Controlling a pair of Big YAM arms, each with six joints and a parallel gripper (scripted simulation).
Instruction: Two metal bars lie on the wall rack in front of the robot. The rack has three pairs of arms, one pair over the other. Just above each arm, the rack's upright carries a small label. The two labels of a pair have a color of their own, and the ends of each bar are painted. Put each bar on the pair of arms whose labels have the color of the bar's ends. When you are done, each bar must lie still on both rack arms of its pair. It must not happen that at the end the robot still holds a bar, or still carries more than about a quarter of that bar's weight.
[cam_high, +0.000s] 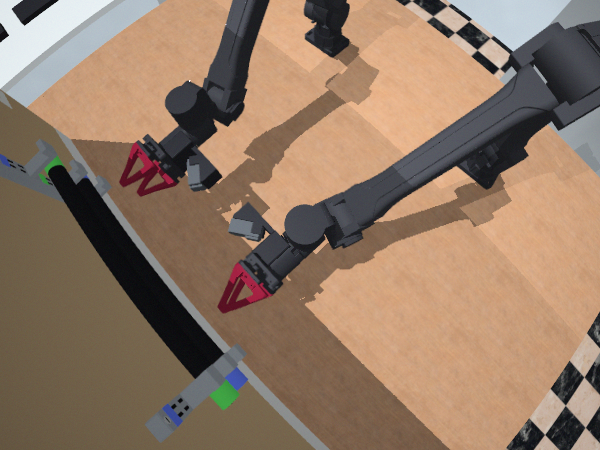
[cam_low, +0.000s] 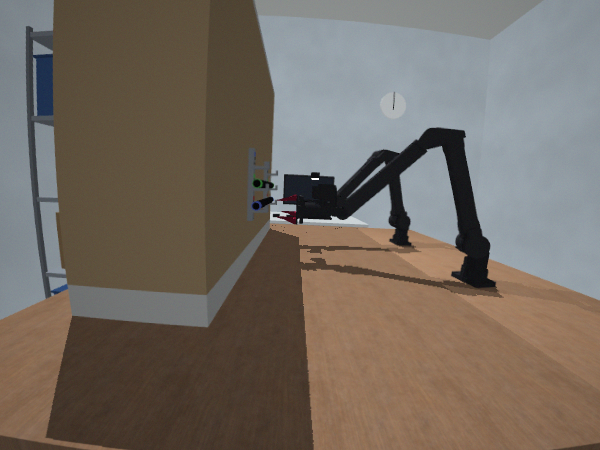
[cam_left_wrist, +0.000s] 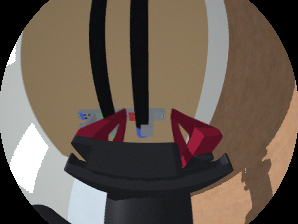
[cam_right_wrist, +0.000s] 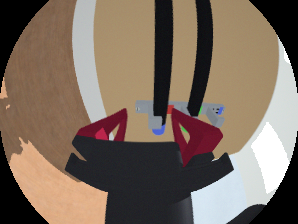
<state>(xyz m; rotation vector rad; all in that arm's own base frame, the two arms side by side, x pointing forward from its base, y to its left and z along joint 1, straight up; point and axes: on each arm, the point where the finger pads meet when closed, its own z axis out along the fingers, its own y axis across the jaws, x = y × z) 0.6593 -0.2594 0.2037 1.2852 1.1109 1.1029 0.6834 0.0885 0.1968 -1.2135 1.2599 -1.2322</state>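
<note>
Now: right hand 7 cm short of the blue-ended bar, 15 cm to the right of it and 2 cm below it. From my right hand the other things lie so: brown wall: 26 cm ahead, 17 cm to the left, 25 cm above; then green-ended bar: 7 cm ahead, 15 cm to the left, 10 cm above.
Now: the blue-ended bar 150 mm to the right of my left hand, 70 mm ahead of it and 10 mm above it. From my left hand the other things lie so: brown wall: 250 mm ahead, 250 mm above, 130 mm to the right; green-ended bar: 140 mm to the right, 90 mm above, 70 mm ahead.
</note>
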